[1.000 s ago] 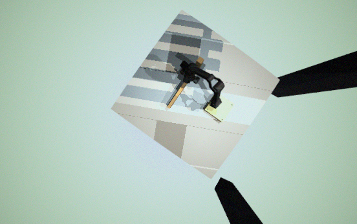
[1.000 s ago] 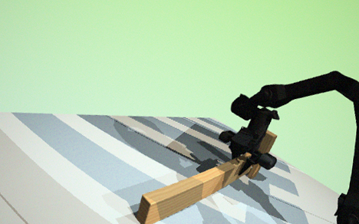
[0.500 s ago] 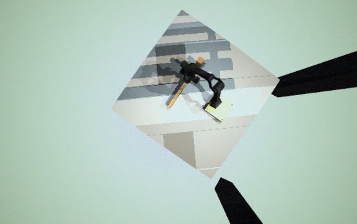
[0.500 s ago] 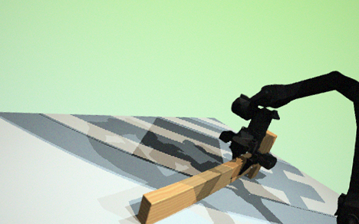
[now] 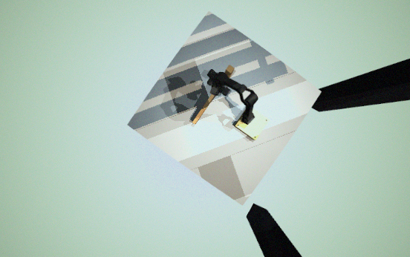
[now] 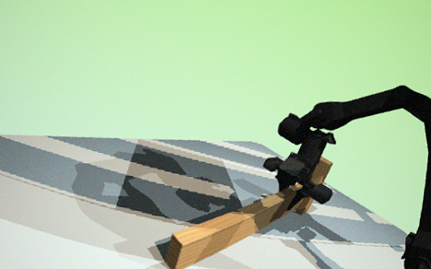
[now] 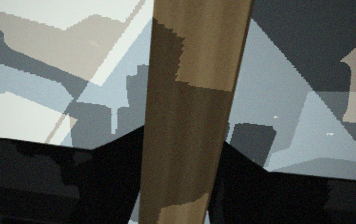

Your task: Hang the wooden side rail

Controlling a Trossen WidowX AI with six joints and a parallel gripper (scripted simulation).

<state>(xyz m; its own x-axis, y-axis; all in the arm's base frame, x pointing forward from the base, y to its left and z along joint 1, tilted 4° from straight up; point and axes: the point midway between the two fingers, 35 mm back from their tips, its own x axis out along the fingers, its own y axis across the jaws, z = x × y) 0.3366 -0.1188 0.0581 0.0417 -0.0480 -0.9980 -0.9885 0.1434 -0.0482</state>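
Right now my gripper tip is 2 cm past the wooden headboard post, 15 cm to the left of it and 4 cm below it.
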